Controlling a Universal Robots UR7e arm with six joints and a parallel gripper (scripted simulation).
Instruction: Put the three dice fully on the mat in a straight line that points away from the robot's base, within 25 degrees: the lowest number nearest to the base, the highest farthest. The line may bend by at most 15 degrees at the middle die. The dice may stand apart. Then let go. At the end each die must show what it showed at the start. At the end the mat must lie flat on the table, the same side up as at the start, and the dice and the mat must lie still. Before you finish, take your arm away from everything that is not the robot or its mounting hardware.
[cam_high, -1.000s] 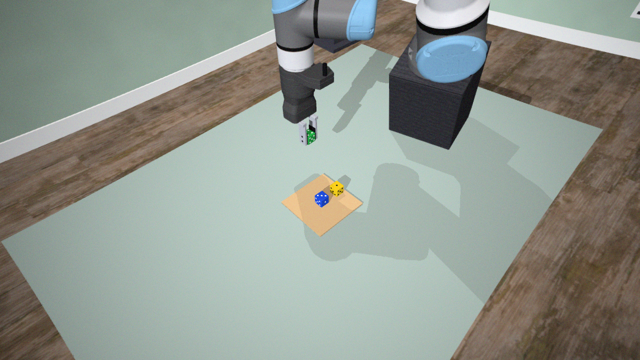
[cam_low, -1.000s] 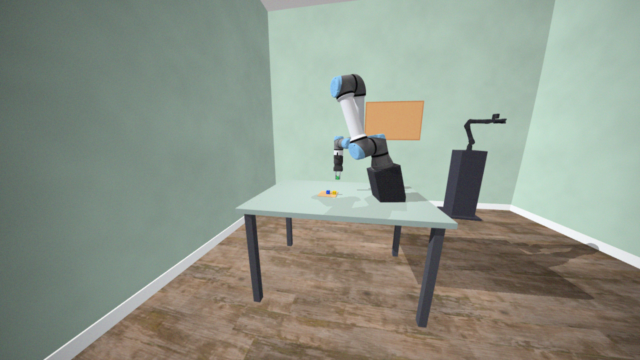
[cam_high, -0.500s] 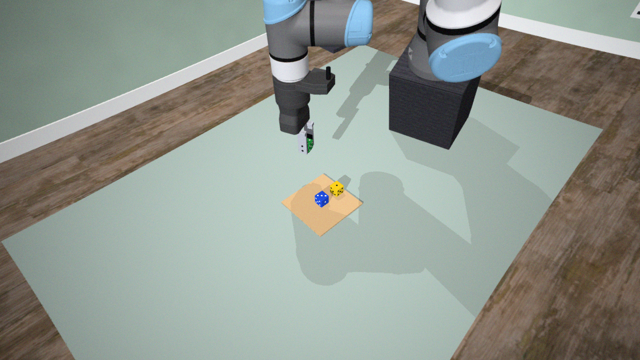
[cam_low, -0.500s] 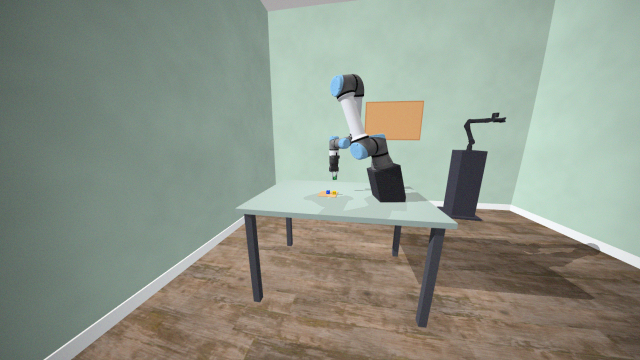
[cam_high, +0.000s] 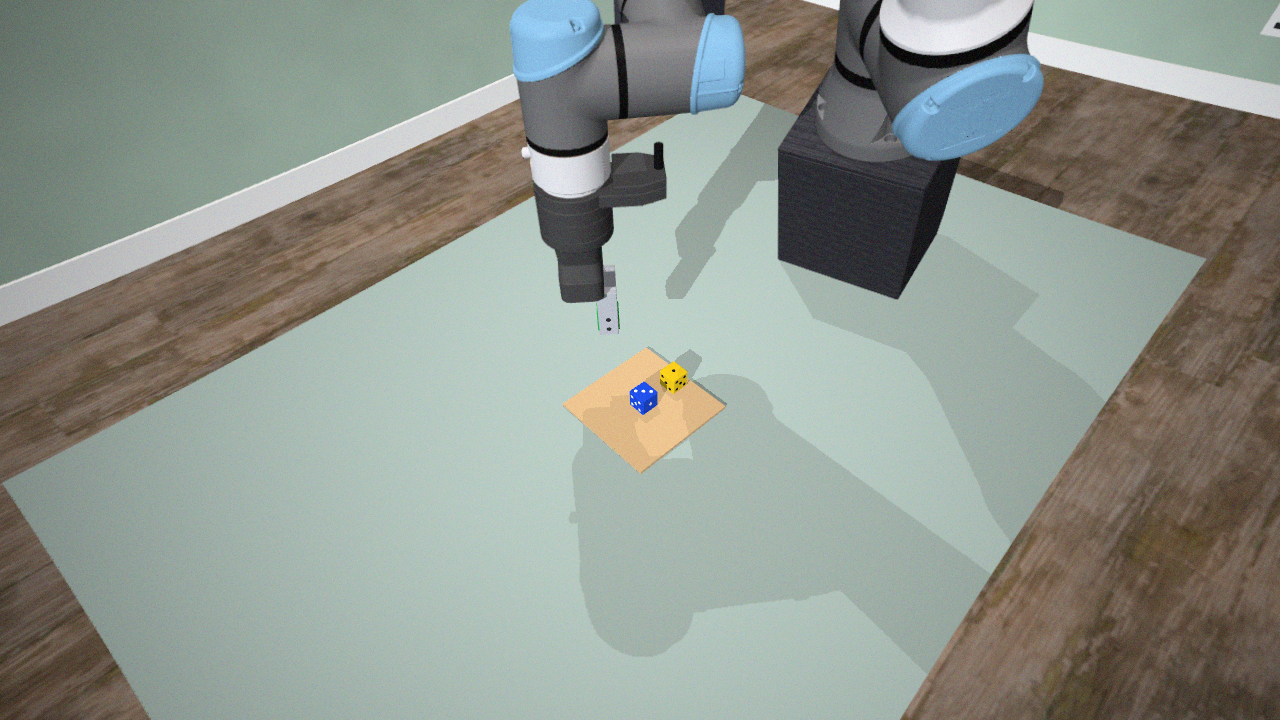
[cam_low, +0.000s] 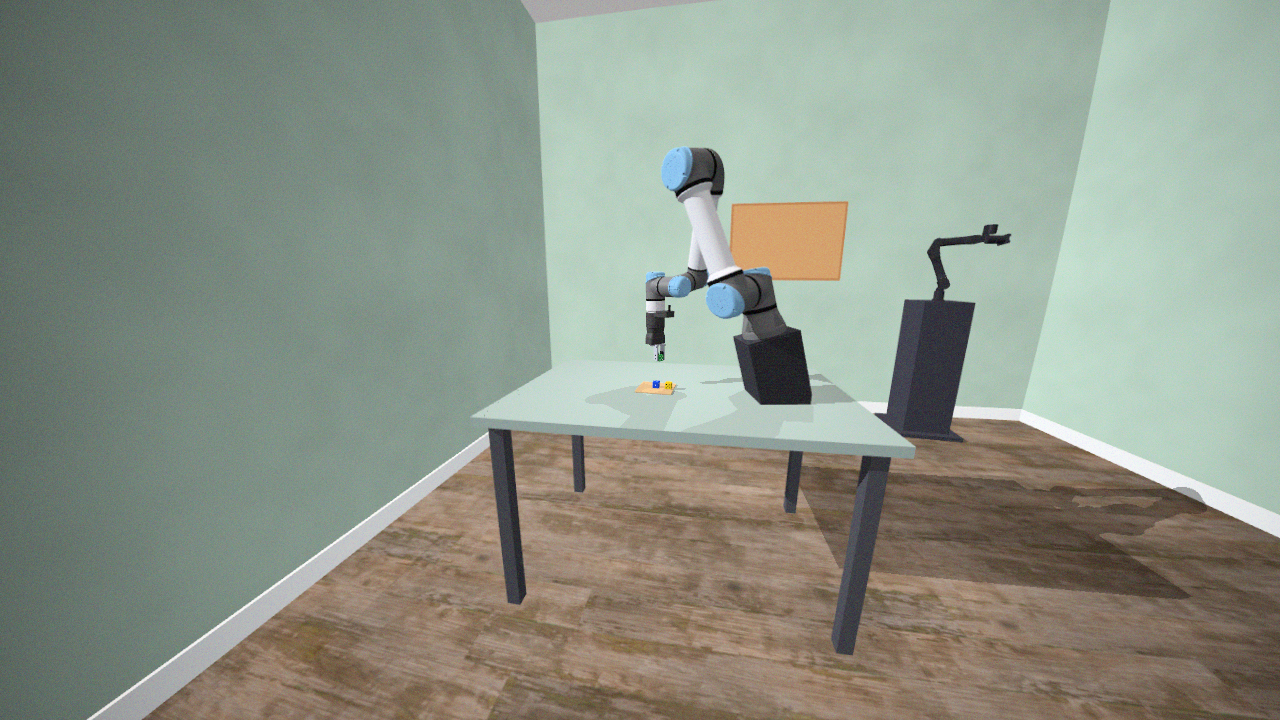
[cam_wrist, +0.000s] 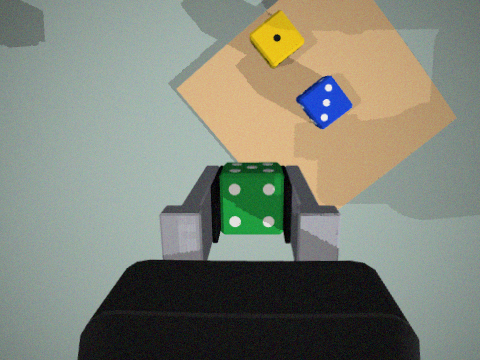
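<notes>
Right now the blue die is 6 cm to the left of my hand and 10 cm below it. From my hand the other things lie so: yellow die 5 cm behind, 6 cm to the left, 10 cm below; green die 1 cm below; orange mat 6 cm to the left, 12 cm below.
</notes>
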